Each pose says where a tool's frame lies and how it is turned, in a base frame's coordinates. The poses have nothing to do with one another.
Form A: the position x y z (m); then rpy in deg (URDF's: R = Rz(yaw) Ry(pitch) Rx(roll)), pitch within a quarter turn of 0, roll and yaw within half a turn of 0.
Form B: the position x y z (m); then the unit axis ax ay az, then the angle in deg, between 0 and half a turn. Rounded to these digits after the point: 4 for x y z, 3 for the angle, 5 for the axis.
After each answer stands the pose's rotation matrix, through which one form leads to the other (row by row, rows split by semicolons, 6 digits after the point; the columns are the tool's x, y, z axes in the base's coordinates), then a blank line. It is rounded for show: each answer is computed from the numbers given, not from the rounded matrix.
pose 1, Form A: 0.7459 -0.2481 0.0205 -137.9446 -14.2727 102.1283
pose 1, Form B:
0.7459 -0.2481 0.0205 -0.57653 -0.78830 0.21494 143.405
-0.203616 0.691228 -0.693357; 0.947502 0.317456 0.038231; 0.246537 -0.649173 -0.719579

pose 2, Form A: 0.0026 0.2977 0.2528 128.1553 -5.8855 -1.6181
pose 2, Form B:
0.0026 0.2977 0.2528 0.99825 -0.03905 0.04448 128.151
0.994332 -0.098045 0.041120; -0.028089 -0.615272 -0.787814; 0.102541 0.782194 -0.614539

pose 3, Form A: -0.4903 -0.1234 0.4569 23.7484 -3.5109 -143.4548
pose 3, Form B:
-0.4903 -0.1234 0.4569 0.03792 -0.21550 -0.97577 143.560
-0.801880 0.564848 -0.194771; -0.594339 -0.720674 0.356918; 0.061238 0.401965 0.913605

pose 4, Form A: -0.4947 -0.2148 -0.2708 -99.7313 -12.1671 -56.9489
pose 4, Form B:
-0.4947 -0.2148 -0.2708 -0.82331 0.35525 -0.44266 116.692
0.533136 -0.028383 0.845553; -0.819356 -0.266302 0.507679; 0.210764 -0.963472 -0.165231

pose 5, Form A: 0.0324 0.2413 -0.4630 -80.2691 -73.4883 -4.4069
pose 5, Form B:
0.0324 0.2413 -0.4630 -0.66550 -0.54513 -0.50985 106.639
0.283371 0.955161 -0.085838; -0.021839 0.095911 0.995150; 0.958762 -0.280122 0.048038

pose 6, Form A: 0.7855 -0.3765 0.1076 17.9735 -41.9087 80.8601
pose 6, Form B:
0.7855 -0.3765 0.1076 0.45590 -0.23360 0.85883 96.497
0.118215 -0.971862 0.203737; 0.734761 -0.052402 -0.676299; 0.667946 0.229646 0.707892

